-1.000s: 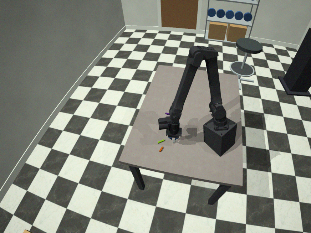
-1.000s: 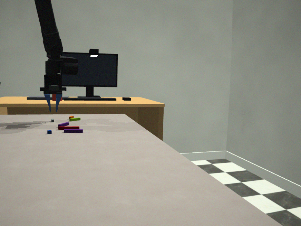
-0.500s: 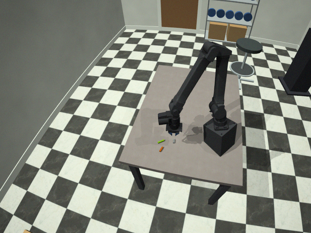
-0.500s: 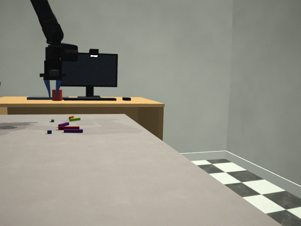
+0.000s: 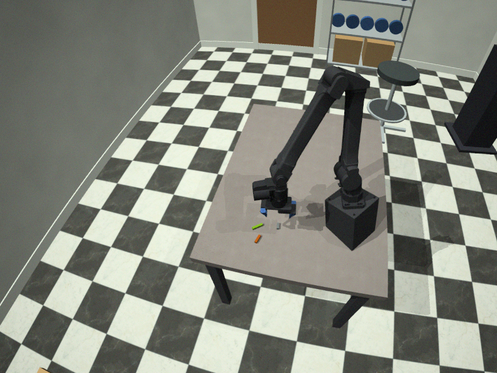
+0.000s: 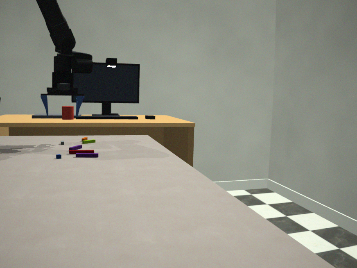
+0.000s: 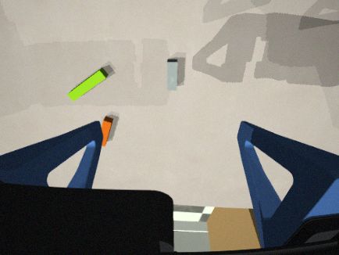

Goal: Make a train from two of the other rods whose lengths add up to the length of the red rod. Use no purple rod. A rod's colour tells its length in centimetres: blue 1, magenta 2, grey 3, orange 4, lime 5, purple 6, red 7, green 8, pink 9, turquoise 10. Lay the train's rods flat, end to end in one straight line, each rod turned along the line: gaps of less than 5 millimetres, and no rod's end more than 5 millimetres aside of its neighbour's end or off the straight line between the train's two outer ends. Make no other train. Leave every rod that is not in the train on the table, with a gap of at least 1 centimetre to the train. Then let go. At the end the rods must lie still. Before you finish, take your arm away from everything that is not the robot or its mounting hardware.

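Now: the orange rod 9 cm below my hand, 8 cm ahead of it and 7 cm to the left of it. Round my hand: grey rod: 9 cm below, 1 cm to the right; then lime rod: 9 cm below, 9 cm ahead; then purple rod: 13 cm to the right, 9 cm below, 3 cm ahead.
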